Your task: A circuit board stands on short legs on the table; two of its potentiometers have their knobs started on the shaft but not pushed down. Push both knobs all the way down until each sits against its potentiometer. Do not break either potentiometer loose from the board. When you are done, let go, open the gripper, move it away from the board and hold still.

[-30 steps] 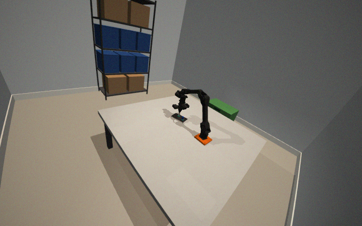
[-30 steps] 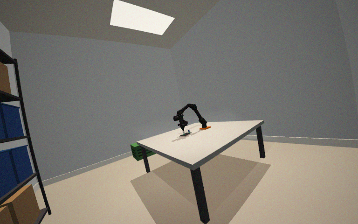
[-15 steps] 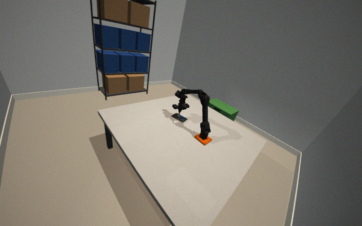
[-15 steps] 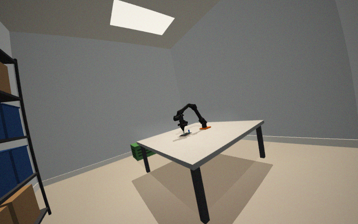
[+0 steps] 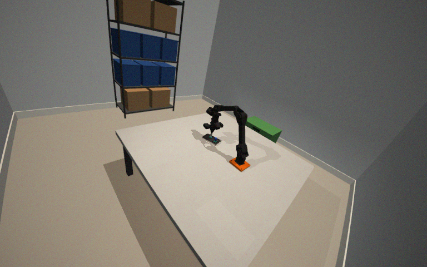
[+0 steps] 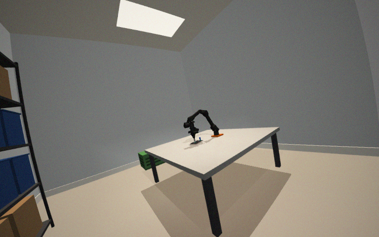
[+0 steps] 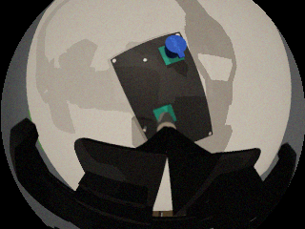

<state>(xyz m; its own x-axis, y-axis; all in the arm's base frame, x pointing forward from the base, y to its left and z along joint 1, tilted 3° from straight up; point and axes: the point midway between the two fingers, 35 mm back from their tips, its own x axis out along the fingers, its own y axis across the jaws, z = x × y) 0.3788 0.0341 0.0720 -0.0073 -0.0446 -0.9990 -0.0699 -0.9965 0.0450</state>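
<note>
Right now my gripper tip is 2 cm above the white knob. From my gripper tip the other things lie so: blue knob (8 cm behind, 1 cm to the left, 1 cm below).
</note>
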